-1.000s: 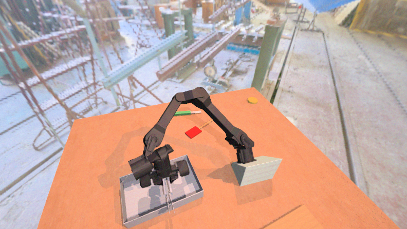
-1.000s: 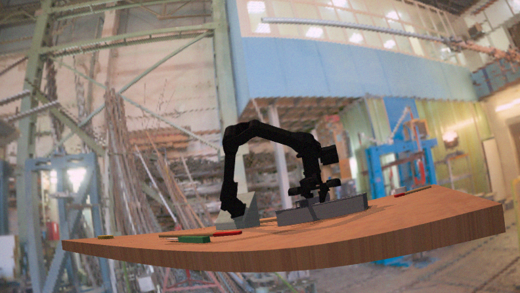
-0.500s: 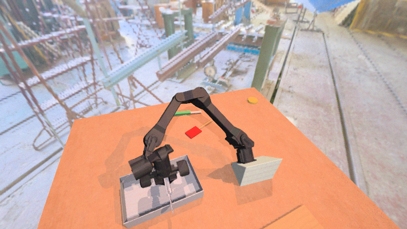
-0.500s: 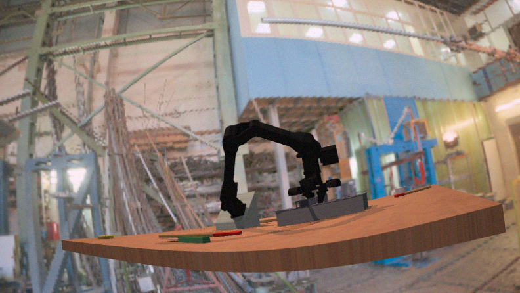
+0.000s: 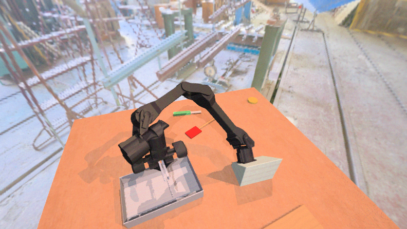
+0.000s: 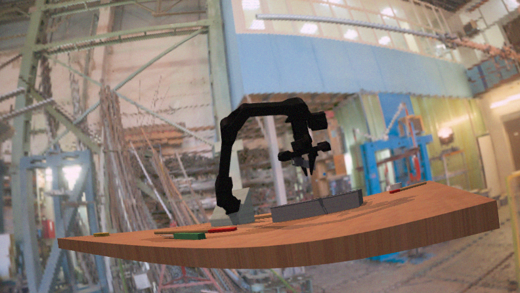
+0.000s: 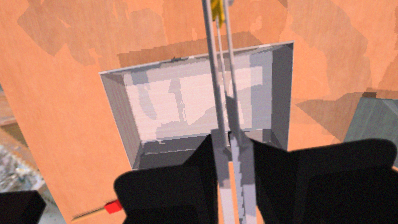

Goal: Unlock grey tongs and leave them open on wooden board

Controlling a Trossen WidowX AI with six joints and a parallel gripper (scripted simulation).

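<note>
My gripper tip is 40 cm to the right of the wooden board, 32 cm past it and 13 cm above it. The rest, counted from my gripper tip: grey roasting tin (11 cm below, 2 cm ahead, 1 cm to the left); red-headed spatula (30 cm to the right, 27 cm behind, 13 cm below); yellow lock slider (8 cm to the right, 4 cm above).
</note>
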